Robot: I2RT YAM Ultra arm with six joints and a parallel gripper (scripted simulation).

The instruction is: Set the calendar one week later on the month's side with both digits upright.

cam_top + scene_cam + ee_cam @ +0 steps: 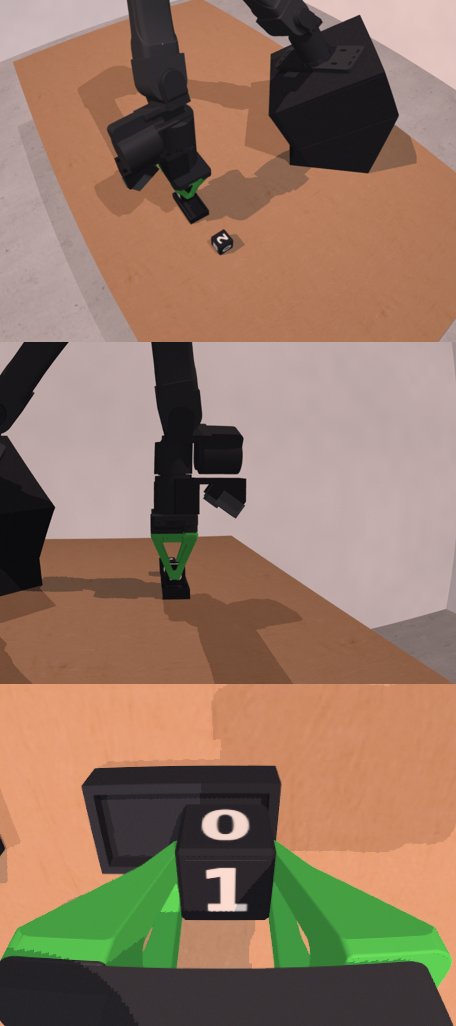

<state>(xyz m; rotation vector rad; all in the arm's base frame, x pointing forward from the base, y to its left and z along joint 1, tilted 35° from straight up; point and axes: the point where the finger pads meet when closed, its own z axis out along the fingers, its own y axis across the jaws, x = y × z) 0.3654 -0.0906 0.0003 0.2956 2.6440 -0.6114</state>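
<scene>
Now: hand 1 cm short of the black tray, 2 cm to the right of it and 3 cm above it.
</scene>
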